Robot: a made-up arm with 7 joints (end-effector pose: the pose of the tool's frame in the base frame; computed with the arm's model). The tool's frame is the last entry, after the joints.
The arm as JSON. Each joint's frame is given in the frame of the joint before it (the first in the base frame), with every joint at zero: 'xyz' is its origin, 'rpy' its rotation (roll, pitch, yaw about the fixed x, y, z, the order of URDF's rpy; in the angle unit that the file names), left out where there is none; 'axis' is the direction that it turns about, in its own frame. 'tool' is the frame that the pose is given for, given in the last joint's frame.
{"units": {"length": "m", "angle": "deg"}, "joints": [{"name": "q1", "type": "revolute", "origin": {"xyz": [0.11, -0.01, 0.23]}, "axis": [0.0, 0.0, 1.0]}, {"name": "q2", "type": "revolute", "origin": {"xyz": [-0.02, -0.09, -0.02]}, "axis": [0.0, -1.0, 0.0]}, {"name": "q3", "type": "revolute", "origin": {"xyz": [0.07, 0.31, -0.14]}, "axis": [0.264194, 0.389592, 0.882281]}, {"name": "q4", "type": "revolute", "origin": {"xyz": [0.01, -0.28, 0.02]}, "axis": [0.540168, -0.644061, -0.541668]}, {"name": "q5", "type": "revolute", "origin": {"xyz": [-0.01, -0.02, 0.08]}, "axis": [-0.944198, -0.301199, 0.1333]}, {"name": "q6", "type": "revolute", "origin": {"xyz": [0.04, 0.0, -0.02]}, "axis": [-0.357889, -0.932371, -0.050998]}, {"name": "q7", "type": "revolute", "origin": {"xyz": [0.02, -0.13, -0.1]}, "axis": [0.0, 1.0, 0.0]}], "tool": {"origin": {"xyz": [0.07, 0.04, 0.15], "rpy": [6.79, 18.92, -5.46]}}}
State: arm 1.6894 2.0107 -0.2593 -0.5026 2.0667 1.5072 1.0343
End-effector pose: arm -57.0 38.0 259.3 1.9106 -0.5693 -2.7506
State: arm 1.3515 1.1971 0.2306 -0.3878 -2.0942 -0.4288 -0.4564
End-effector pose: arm 189.3 170.2 257.4 1.6717 -0.0675 2.1574
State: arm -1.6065 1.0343 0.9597 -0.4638 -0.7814 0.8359 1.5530
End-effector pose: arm 267.6 -553.3 371.9 -0.6613 1.0910 -1.6370
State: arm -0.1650 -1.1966 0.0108 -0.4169 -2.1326 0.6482 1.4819
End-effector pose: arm -109.0 95.6 -42.1 -2.4460 -0.1312 1.6067
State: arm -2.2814 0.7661 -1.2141 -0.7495 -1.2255 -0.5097 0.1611
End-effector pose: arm 112.4 -17.1 -15.5 1.5683 0.1715 -2.2119
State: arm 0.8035 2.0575 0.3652 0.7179 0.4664 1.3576 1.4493
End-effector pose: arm 121.0 -333.3 400.0 2.2047 -0.8558 -1.1670
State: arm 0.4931 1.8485 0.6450 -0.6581 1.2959 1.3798 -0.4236
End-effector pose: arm 70.2 -40.1 460.7 -3.0575 1.1142 2.0864
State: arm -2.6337 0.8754 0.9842 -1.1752 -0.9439 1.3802 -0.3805
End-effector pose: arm -135.8 -253.3 401.0 -0.5847 -0.4562 -1.4389
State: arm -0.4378 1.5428 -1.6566 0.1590 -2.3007 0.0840 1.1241
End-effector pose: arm 166.4 93.3 175.5 -1.0280 -0.8743 2.1476
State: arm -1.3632 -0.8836 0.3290 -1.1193 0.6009 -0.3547 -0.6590
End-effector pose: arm 186.4 -113.5 -51.7 0.8214 0.8044 0.5777
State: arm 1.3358 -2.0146 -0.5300 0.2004 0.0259 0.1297 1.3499
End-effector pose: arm 328.7 -173.3 166.2 -2.4863 -0.1701 -1.5071
